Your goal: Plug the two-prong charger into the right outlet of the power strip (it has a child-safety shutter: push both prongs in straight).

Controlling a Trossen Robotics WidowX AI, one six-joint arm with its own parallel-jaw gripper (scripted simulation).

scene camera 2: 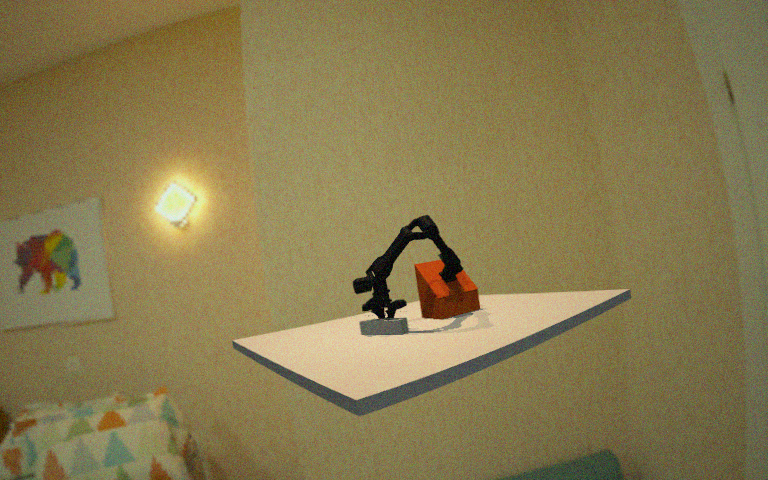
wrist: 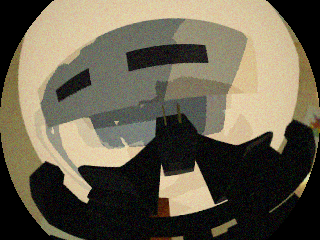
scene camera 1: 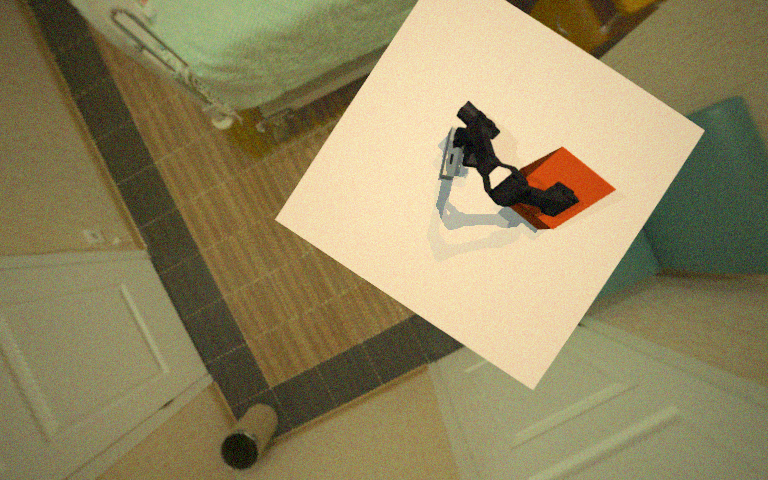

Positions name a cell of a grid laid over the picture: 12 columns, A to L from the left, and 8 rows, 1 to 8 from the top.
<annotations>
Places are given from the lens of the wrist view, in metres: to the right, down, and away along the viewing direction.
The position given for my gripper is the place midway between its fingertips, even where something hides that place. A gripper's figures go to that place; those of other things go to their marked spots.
my gripper (wrist: G5): 0.01, 0.02, 0.10
dark two-prong charger (wrist: G5): 0.01, 0.01, 0.06
</annotations>
